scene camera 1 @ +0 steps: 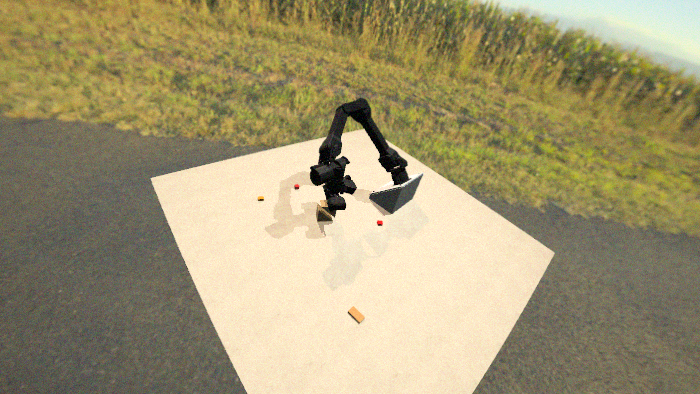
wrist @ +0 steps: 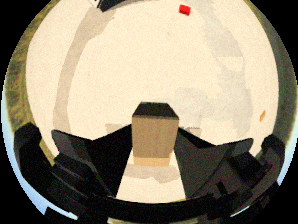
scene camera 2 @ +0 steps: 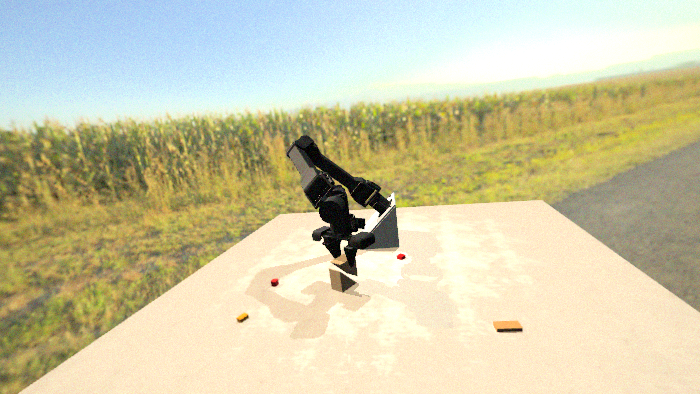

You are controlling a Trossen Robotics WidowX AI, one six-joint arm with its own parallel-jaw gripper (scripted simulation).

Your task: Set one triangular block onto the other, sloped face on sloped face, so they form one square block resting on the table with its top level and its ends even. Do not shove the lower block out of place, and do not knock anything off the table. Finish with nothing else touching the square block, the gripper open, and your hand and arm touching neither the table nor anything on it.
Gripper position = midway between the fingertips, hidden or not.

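There's a tan triangular block [wrist: 154, 125], and it's held by the gripper [scene camera 2: 345, 265].
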